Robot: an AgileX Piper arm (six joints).
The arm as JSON. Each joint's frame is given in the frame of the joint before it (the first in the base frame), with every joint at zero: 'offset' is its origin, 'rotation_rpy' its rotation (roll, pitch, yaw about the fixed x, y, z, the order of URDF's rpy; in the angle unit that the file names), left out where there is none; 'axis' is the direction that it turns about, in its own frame. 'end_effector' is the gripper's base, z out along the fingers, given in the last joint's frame.
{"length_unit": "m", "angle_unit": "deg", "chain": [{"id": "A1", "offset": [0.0, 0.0, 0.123], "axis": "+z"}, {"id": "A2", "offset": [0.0, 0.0, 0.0], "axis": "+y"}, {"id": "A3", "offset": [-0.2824, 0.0, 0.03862], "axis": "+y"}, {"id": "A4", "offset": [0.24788, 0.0, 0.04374], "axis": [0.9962, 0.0, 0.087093]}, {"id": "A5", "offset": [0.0, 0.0, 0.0], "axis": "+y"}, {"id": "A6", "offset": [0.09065, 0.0, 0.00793], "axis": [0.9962, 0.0, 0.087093]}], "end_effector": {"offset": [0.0, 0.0, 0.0], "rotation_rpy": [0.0, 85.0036, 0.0]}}
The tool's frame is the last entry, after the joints.
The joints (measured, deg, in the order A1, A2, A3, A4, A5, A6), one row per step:
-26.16 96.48 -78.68 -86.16 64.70 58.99
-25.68 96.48 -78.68 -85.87 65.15 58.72
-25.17 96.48 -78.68 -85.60 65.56 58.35
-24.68 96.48 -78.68 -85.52 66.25 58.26
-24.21 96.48 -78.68 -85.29 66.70 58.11
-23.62 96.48 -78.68 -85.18 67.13 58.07
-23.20 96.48 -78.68 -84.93 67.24 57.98
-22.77 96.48 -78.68 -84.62 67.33 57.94
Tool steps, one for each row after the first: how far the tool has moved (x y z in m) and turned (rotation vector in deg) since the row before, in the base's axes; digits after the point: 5 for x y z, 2 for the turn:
0.00115 0.00245 -0.00028 0.19 0.21 0.02
0.00131 0.00261 -0.00027 0.18 0.32 0.11
0.00082 0.00248 0.00008 -0.04 0.17 -0.18
0.00106 0.00242 -0.00020 0.13 0.13 0.01
0.00156 0.00301 -0.00004 0.03 0.07 0.15
0.00135 0.00219 -0.00033 0.21 0.01 0.27
0.00139 0.00227 -0.00042 0.26 -0.06 0.28

